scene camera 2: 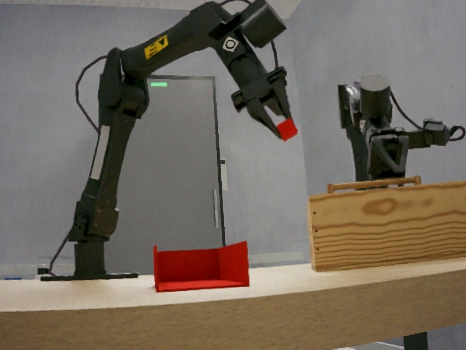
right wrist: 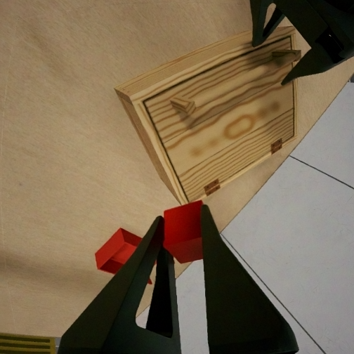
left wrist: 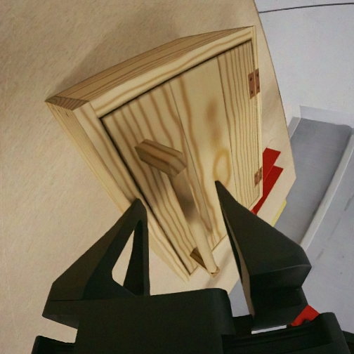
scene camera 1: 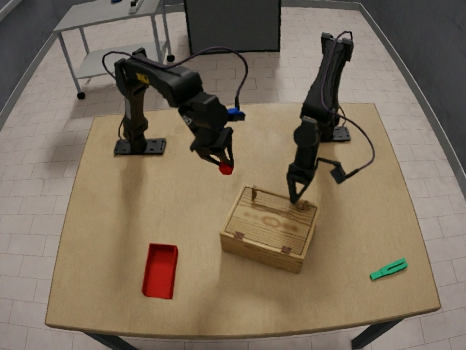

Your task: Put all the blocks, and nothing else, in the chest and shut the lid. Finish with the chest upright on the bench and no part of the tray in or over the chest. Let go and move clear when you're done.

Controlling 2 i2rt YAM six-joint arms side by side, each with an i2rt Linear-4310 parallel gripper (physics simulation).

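Seen in the pictures: left gripper, between the fingertips: (scene camera 2: pixel 398 185) (scene camera 1: pixel 294 201); right gripper, between the fingertips: (scene camera 2: pixel 288 134) (scene camera 1: pixel 228 166); left arm's base, origin of its link: (scene camera 1: pixel 324 135); right arm's base, origin of its link: (scene camera 2: pixel 90 279) (scene camera 1: pixel 139 147).
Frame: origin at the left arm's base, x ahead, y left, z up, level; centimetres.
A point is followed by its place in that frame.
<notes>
The wooden chest (scene camera 1: pixel 270 232) @[y -26.3, x 43.4, z 10.2 cm] (scene camera 2: pixel 390 225) @[y -30.4, x 46.9, z 5.2 cm] (left wrist: pixel 215 120) (right wrist: pixel 225 145) stands upright with its hinged lid shut; its inside is hidden. A bar handle (scene camera 2: pixel 375 184) @[y -22.7, x 34.4, z 12.9 cm] (left wrist: pixel 190 210) is on the lid. My left gripper (scene camera 1: pixel 294 200) @[y -18.8, x 35.7, z 12.4 cm] (left wrist: pixel 178 195) (right wrist: pixel 270 63) is partly open and empty, low at the handle, with a finger toward each side of the bar in the left wrist view; whether it touches is unclear. My right gripper (scene camera 1: pixel 225 164) @[y -35.8, x 30.0, z 22.4 cm] (scene camera 2: pixel 283 130) @[y -35.8, x 30.0, z 22.4 cm] (right wrist: pixel 184 216) is shut on a red block (scene camera 1: pixel 226 169) @[y -36.4, x 32.2, z 23.9 cm] (scene camera 2: pixel 287 129) @[y -36.9, x 32.0, z 22.6 cm] (right wrist: pixel 183 232), high above the bench, behind and left of the chest in scene camera 1.
A red tray (scene camera 1: pixel 175 272) @[y -53.1, x 49.5, z 1.5 cm] (scene camera 2: pixel 187 265) @[y -56.5, x 41.5, z 2.1 cm] (left wrist: pixel 270 182) (right wrist: pixel 108 250) stands left of the chest in scene camera 1. A green clip-like object (scene camera 1: pixel 387 270) @[y 8.2, x 56.6, z 1.3 cm] lies at the right. A grey cart (scene camera 1: pixel 100 17) stands beyond the bench (scene camera 1: pixel 110 310).
</notes>
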